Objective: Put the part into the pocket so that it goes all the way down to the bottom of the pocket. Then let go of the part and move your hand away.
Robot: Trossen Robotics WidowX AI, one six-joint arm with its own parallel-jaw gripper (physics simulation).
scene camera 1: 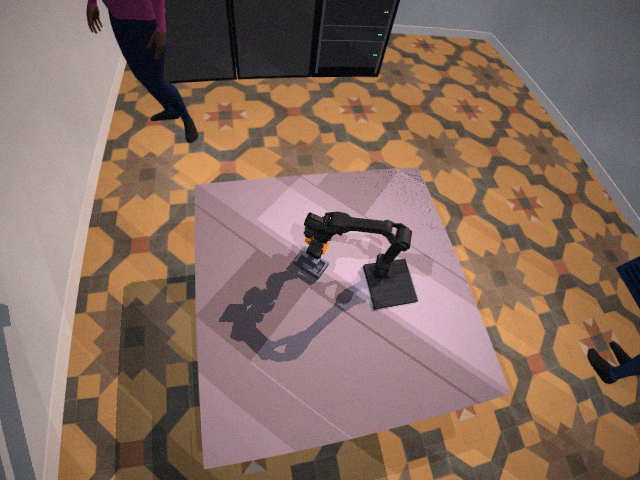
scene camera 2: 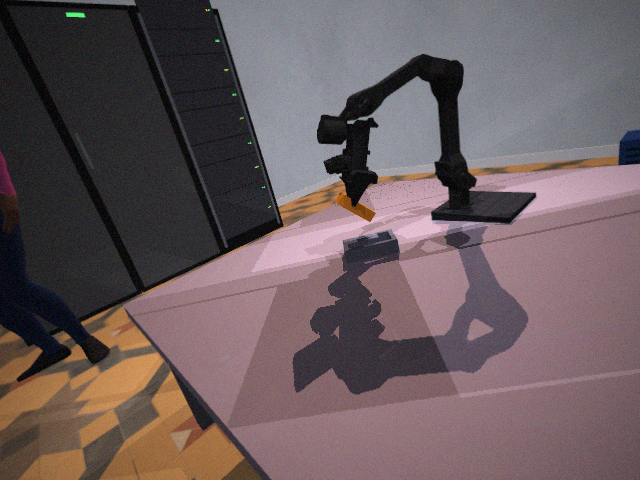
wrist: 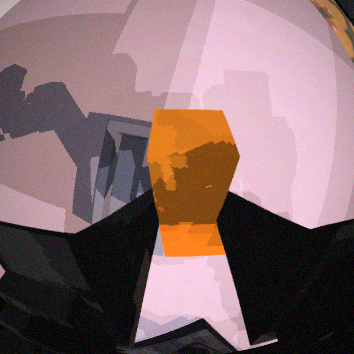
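Pixels of known places: gripper, fingertip midpoint: point(scene camera 1: 314, 243) point(scene camera 2: 351, 204) point(wrist: 186, 195); arm's base, link origin: point(scene camera 1: 380, 273) point(scene camera 2: 459, 205) point(wrist: 194, 352).
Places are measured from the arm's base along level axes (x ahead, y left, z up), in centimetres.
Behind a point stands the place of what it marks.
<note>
The orange part point(scene camera 1: 324, 248) {x 22.9, y -17.4, z 7.9 cm} point(scene camera 2: 364, 211) {x 26.1, y -17.2, z 8.3 cm} point(wrist: 192, 170) {x 28.5, y -20.9, z 14.2 cm} is a block held between the fingertips. In scene camera 2 it is tilted, its right end lower, and hangs above the table, apart from the pocket block. My gripper point(scene camera 1: 314, 253) {x 27.2, y -20.0, z 10.8 cm} point(scene camera 2: 354, 202) {x 27.2, y -20.0, z 10.8 cm} point(wrist: 186, 195) {x 27.2, y -20.0, z 10.8 cm} points down and is shut on the orange part. The grey pocket block point(scene camera 1: 322, 271) {x 26.1, y -9.6, z 1.1 cm} point(scene camera 2: 376, 254) {x 32.3, y -12.5, z -1.6 cm} point(wrist: 131, 127) {x 34.3, y -20.2, z 1.2 cm} sits on the table, lower than the part. In the wrist view it lies left of the part, which hides its right side; the left finger hides its near end.
The arm's dark base plate point(scene camera 1: 395, 291) {x -3.0, y 10.5, z -0.6 cm} point(scene camera 2: 483, 209) {x 3.5, y 7.3, z -0.5 cm} stands on the pink table point(scene camera 1: 310, 403) {x 50.9, y 40.4, z -2.4 cm} point(scene camera 2: 542, 413) {x 67.2, y 25.0, z -2.4 cm}, right of the pocket block in both scene views. Dark server cabinets point(scene camera 1: 273, 41) point(scene camera 2: 77, 129) and people stand beyond the table. The arm's shadow falls across the table.
</note>
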